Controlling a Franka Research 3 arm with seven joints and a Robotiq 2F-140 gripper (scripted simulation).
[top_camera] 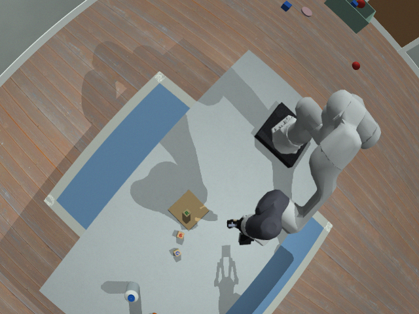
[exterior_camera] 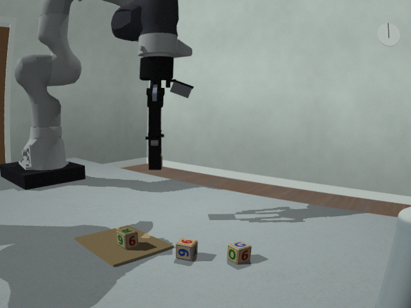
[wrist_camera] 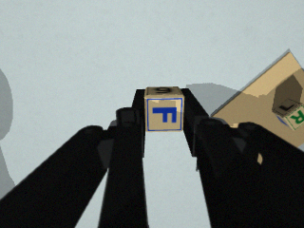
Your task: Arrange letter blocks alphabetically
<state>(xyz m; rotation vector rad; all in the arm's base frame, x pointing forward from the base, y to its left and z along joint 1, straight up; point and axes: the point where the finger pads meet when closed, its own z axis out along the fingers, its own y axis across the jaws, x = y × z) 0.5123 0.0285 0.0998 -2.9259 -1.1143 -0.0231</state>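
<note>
The tan mat lies 170 mm to the right of my hand, 150 mm below it and 70 mm ahead of it. Also, from my hand: block 20 mm below.
</note>
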